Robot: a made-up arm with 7 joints. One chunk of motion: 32 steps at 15 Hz.
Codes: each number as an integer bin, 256 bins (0 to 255) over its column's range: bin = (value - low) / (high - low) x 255, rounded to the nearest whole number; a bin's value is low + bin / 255 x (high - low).
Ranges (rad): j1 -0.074..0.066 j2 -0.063..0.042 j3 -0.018..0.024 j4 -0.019..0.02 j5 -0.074..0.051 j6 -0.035..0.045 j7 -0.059..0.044
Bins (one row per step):
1: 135 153 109 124 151 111 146
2: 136 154 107 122 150 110 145
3: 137 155 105 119 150 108 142
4: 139 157 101 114 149 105 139
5: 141 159 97 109 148 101 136
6: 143 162 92 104 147 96 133
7: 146 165 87 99 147 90 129
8: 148 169 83 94 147 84 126
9: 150 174 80 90 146 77 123
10: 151 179 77 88 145 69 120
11: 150 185 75 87 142 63 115
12: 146 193 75 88 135 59 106
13: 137 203 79 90 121 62 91
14: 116 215 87 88 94 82 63
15: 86 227 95 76 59 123 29
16: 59 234 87 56 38 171 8
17: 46 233 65 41 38 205 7
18: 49 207 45 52 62 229 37
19: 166 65 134 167 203 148 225
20: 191 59 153 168 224 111 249
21: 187 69 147 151 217 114 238
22: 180 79 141 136 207 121 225
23: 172 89 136 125 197 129 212
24: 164 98 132 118 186 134 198
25: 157 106 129 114 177 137 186
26: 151 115 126 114 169 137 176
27: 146 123 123 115 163 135 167
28: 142 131 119 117 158 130 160
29: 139 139 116 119 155 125 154
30: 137 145 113 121 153 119 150
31: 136 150 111 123 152 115 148
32: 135 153 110 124 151 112 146
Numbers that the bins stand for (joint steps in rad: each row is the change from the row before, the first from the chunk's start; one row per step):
1: 0.00012 0.00000 -0.00005 -0.00004 0.00002 -0.00018 -0.00003
2: 0.00067 0.00041 -0.00038 -0.00034 -0.00047 -0.00049 -0.00043
3: 0.00122 0.00082 -0.00071 -0.00080 -0.00047 -0.00112 -0.00164
4: 0.00231 0.00165 -0.00136 -0.00156 -0.00096 -0.00206 -0.00285
5: 0.00341 0.00247 -0.00202 -0.00233 -0.00145 -0.00331 -0.00407
6: 0.00451 0.00371 -0.00285 -0.00309 -0.00194 -0.00488 -0.00528
7: 0.00616 0.00494 -0.00367 -0.00386 -0.00194 -0.00676 -0.00689
8: 0.00725 0.00659 -0.00433 -0.00462 -0.00194 -0.00865 -0.00811
9: 0.00835 0.00865 -0.00482 -0.00524 -0.00243 -0.01084 -0.00932
10: 0.00890 0.01071 -0.00532 -0.00554 -0.00292 -0.01335 -0.01053
11: 0.00835 0.01318 -0.00565 -0.00569 -0.00439 -0.01524 -0.01255
12: 0.00616 0.01647 -0.00565 -0.00554 -0.00782 -0.01649 -0.01618
13: 0.00122 0.02059 -0.00499 -0.00524 -0.01469 -0.01555 -0.02224
14: -0.01031 0.02553 -0.00367 -0.00554 -0.02792 -0.00927 -0.03355
15: -0.02678 0.03047 -0.00235 -0.00738 -0.04508 0.00359 -0.04729
16: -0.04161 0.03335 -0.00367 -0.01044 -0.05537 0.01865 -0.05577
17: -0.04875 0.03294 -0.00729 -0.01273 -0.05537 0.02931 -0.05617
18: -0.04710 0.02224 -0.01059 -0.01105 -0.04361 0.03684 -0.04405
19: 0.01714 -0.03624 0.00407 0.00654 0.02551 0.01143 0.03188
20: 0.03086 -0.03871 0.00720 0.00669 0.03580 -0.00018 0.04158
21: 0.02867 -0.03459 0.00621 0.00409 0.03237 0.00076 0.03713
22: 0.02482 -0.03047 0.00522 0.00180 0.02747 0.00296 0.03188
23: 0.02043 -0.02635 0.00440 0.00012 0.02257 0.00547 0.02663
24: 0.01604 -0.02265 0.00374 -0.00095 0.01718 0.00704 0.02098
25: 0.01220 -0.01935 0.00325 -0.00156 0.01276 0.00798 0.01613
26: 0.00890 -0.01565 0.00275 -0.00156 0.00884 0.00798 0.01209
27: 0.00616 -0.01235 0.00226 -0.00141 0.00590 0.00735 0.00845
28: 0.00396 -0.00906 0.00160 -0.00111 0.00345 0.00578 0.00563
29: 0.00231 -0.00576 0.00111 -0.00080 0.00198 0.00422 0.00320
30: 0.00122 -0.00329 0.00061 -0.00049 0.00100 0.00233 0.00159
31: 0.00067 -0.00124 0.00028 -0.00019 0.00051 0.00108 0.00078
32: 0.00012 0.00000 0.00012 -0.00004 0.00002 0.00014 -0.00003

